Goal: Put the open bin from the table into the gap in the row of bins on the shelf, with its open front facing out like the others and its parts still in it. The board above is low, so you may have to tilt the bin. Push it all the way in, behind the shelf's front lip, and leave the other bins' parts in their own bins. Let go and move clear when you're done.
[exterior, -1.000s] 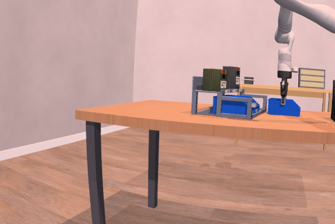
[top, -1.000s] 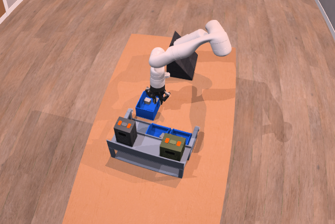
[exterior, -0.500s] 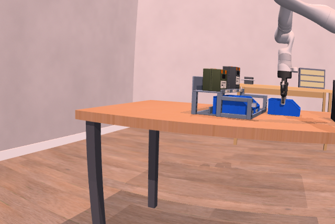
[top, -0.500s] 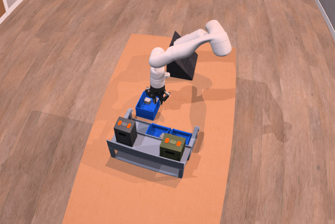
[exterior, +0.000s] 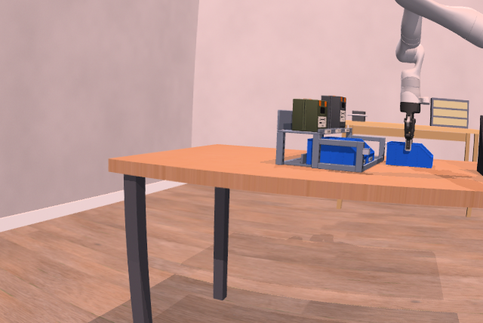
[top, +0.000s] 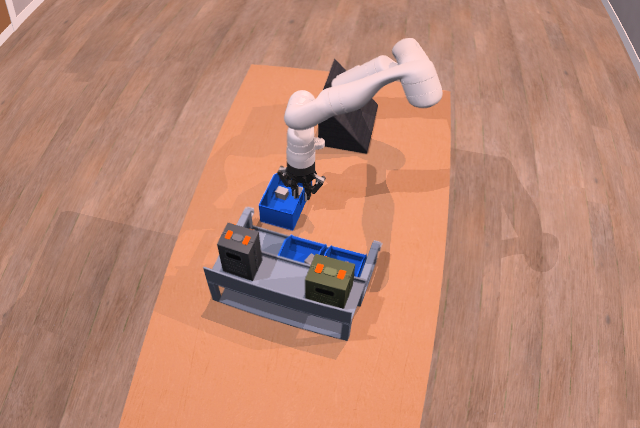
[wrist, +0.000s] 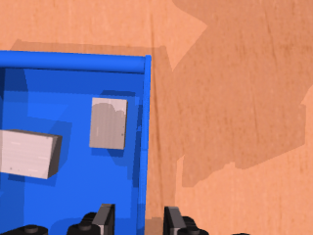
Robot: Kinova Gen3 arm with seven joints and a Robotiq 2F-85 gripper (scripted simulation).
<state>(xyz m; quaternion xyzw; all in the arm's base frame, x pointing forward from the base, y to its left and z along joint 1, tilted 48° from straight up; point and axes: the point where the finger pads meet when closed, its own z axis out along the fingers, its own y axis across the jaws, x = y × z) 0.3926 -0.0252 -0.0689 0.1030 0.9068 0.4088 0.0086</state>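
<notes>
Right now my hand is 4 cm past the grey block, 6 cm to the left of it and 6 cm above it. The rest, counted from my hand: grey shelf 24 cm ahead, 2 cm to the left; dark grey box 29 cm ahead, 11 cm to the right, 9 cm above; olive box 33 cm ahead, 12 cm to the left, 8 cm above.
</notes>
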